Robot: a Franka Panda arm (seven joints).
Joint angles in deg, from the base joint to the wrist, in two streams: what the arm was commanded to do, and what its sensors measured. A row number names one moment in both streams.
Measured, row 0:
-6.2, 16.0, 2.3, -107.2, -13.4, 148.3, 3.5
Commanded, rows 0 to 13:
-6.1, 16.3, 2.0, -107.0, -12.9, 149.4, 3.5
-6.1, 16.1, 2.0, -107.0, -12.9, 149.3, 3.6
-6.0, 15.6, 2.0, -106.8, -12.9, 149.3, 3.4
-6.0, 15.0, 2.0, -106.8, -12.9, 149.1, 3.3
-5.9, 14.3, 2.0, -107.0, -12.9, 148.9, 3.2
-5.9, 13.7, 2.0, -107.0, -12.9, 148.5, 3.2
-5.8, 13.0, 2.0, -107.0, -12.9, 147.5, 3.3
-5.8, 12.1, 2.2, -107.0, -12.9, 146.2, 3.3
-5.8, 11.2, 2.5, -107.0, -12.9, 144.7, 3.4
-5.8, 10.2, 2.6, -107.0, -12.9, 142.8, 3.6
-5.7, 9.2, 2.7, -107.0, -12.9, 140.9, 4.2
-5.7, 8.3, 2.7, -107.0, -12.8, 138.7, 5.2
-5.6, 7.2, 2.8, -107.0, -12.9, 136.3, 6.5
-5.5, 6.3, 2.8, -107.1, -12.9, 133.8, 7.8
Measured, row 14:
-6.0, 9.9, 2.7, -106.7, -13.4, 140.3, 4.7
